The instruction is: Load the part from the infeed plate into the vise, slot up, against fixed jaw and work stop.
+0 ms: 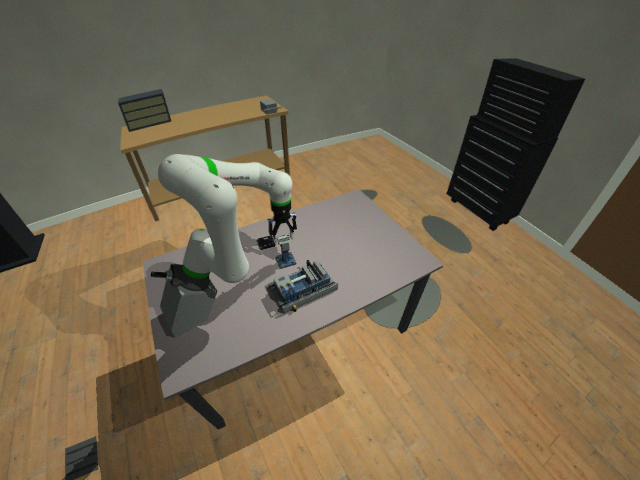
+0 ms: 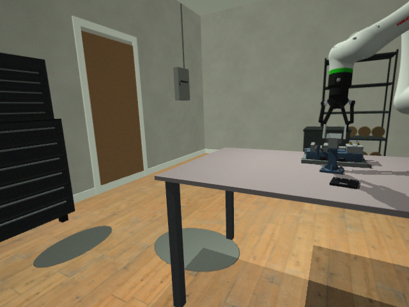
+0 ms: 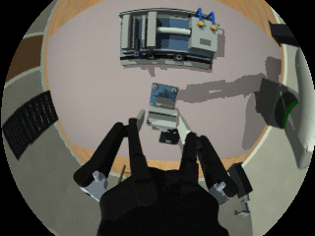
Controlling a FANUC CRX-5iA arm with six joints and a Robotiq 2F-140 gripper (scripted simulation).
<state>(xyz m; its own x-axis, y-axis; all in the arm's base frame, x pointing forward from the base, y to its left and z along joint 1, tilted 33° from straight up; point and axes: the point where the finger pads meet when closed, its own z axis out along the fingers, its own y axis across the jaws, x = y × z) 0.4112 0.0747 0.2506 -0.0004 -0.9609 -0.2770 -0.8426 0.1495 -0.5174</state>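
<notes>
The part is 20 mm below my hand. Round my hand: air cylinder: 210 mm to the right, 100 mm below, 90 mm behind; vise: 210 mm to the right, 140 mm below, 10 mm ahead; black infeed plate: 190 mm to the left, 180 mm below, 50 mm behind.
</notes>
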